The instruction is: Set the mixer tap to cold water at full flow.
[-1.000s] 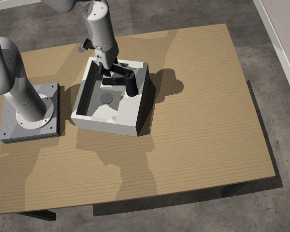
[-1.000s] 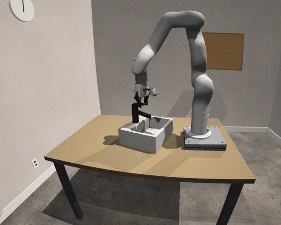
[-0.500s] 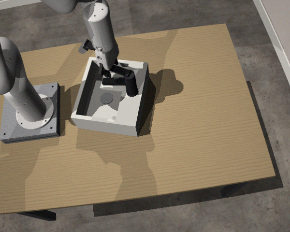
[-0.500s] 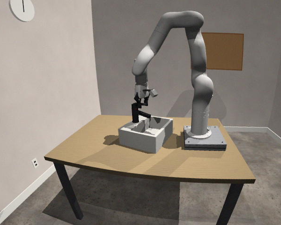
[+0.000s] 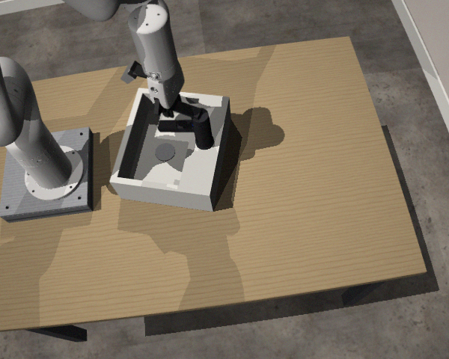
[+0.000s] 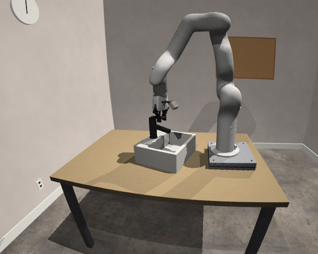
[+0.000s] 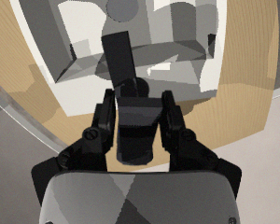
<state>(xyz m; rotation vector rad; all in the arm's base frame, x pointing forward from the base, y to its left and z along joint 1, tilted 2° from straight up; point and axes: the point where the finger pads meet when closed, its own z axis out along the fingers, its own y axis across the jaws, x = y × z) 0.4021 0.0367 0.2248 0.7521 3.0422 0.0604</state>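
My gripper is now 3 cm short of the lever and 1 cm to the left of it. Also, from my hand: white sink basin: 23 cm below, 4 cm behind, 1 cm to the right.
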